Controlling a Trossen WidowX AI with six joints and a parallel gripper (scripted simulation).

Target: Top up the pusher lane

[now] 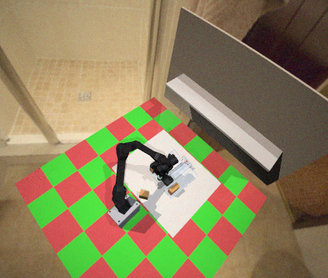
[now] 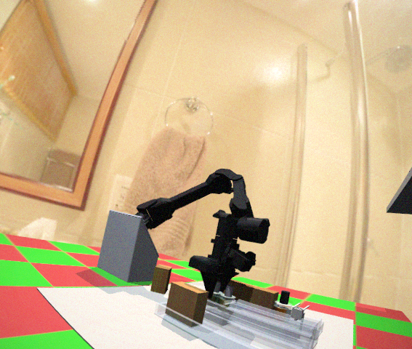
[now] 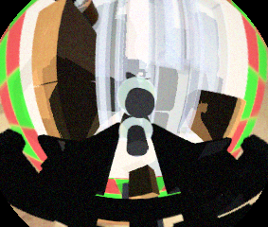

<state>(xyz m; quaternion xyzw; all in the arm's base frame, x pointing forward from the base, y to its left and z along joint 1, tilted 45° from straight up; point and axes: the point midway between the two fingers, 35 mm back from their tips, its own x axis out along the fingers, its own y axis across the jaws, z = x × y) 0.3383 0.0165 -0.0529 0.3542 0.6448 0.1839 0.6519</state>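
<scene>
Now: the sprung lane 13 cm ahead of my gripper tip, 5 cm to the right of it and 1 cm below it. Round my gripper tip: wall shelf 50 cm ahead, 10 cm to the right, 33 cm above; then pusher plate 14 cm ahead, 6 cm to the right, 2 cm above.
</scene>
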